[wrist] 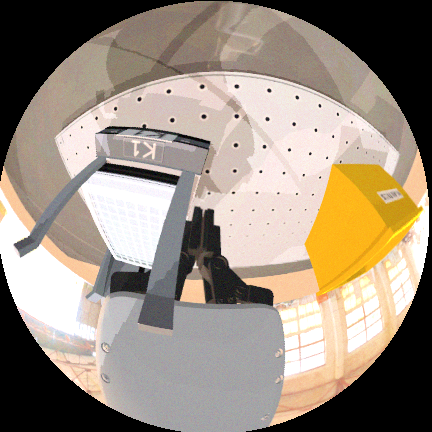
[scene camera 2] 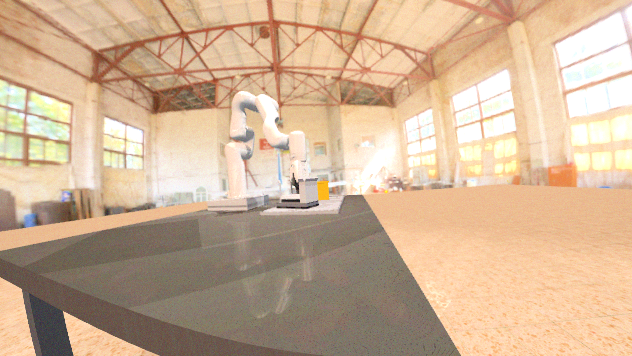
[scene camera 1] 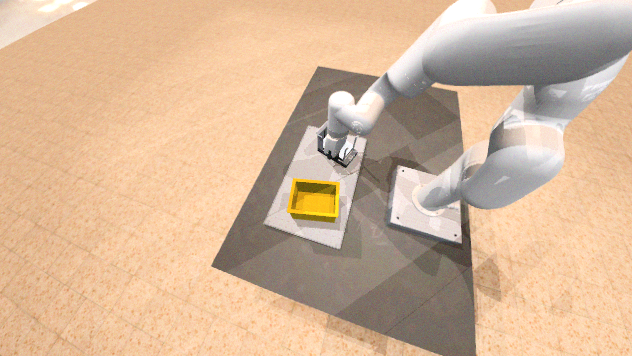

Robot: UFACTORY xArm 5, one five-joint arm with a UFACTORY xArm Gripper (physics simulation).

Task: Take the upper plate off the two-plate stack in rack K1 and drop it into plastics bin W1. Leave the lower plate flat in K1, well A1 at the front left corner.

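Rack K1 (scene camera 1: 344, 161) (scene camera 2: 298, 204) (wrist: 182, 154) is grey with upright corner posts. White plate material (scene camera 1: 344, 151) (wrist: 132, 215) shows between its posts; in the wrist view a dark gap lies between it and the labelled wall. I cannot tell the two plates apart, and well A1 is too small to make out. My gripper (scene camera 1: 330, 155) (wrist: 200, 218) is shut and empty, its black fingertips low beside the rack, next to a post on the side toward the bin. Plastics bin W1 (scene camera 1: 313, 217) (scene camera 2: 323, 190) (wrist: 345, 215) is yellow; its floor shows no plate in scene camera 1.
The rack and bin stand on a light perforated board (scene camera 1: 280, 220) (wrist: 260, 145) on a dark table (scene camera 1: 300, 280) (scene camera 2: 250, 280). The rack's tall posts rise close to the fingers. The arm's base plate (scene camera 1: 405, 220) (scene camera 2: 222, 205) stands beside the board.
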